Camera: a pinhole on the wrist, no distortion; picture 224 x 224 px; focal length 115.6 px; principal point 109.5 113.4 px. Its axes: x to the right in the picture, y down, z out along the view. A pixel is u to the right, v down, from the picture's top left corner.
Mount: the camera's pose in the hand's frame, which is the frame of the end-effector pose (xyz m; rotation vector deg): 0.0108 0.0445 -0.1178 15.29 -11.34 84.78
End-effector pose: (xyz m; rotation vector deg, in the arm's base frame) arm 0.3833 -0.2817 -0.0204 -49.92 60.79 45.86
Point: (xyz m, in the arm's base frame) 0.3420 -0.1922 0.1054
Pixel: 142.2 196.8
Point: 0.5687 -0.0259 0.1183
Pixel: 111.7 131.2
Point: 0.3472 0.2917 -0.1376
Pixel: 212.4 86.5
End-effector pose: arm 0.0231 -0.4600 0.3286 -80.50 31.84 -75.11
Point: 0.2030 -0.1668 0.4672
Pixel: 88.5 156.3
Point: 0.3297 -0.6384 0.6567
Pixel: 100.9 20.6
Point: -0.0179 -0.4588 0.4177
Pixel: 22.6 99.4
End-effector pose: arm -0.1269 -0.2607 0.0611 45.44 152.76 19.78
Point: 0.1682 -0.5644 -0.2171
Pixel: 79.3 197.4
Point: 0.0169 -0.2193 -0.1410
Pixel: 141.5 136.7
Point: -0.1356 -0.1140 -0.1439
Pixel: 150.4 71.9
